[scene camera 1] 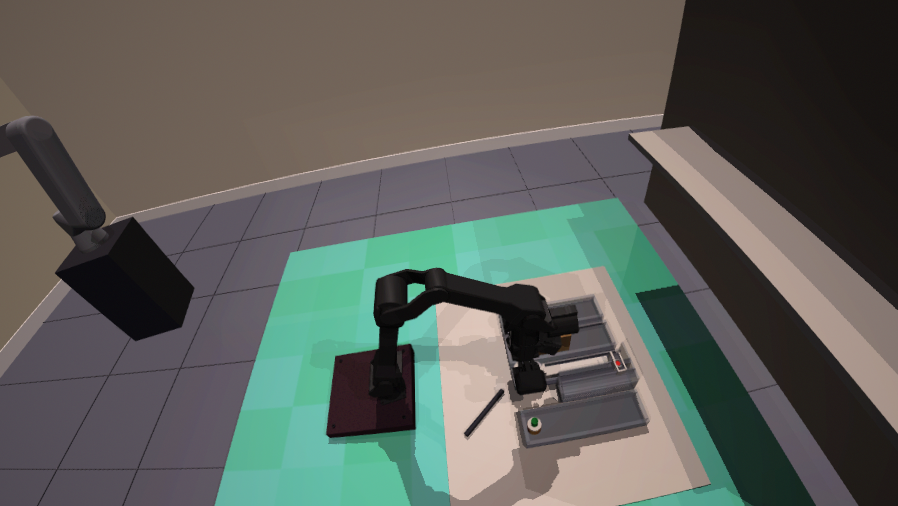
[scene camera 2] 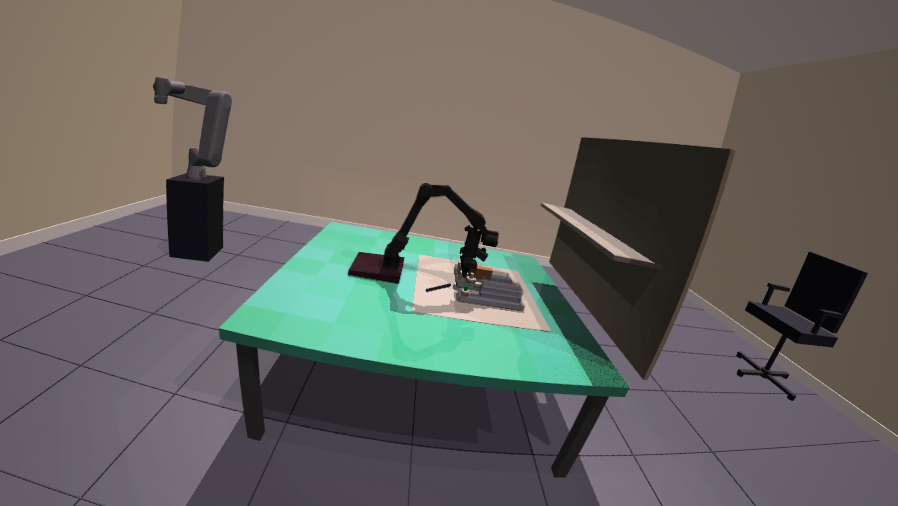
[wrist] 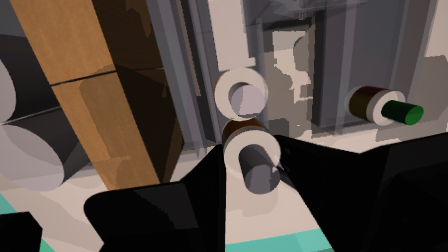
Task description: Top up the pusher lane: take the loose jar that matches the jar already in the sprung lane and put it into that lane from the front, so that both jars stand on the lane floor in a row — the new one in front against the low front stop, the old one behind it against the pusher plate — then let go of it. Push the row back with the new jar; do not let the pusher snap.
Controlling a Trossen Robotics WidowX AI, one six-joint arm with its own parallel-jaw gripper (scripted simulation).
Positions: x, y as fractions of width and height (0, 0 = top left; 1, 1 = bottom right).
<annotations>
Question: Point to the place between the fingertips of the gripper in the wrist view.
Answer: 0.55, 0.58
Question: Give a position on a lane rack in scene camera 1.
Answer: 0.65, 0.76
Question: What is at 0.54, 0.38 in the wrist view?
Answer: A grey-lidded jar.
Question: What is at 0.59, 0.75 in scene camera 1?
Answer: The gripper.
</annotations>
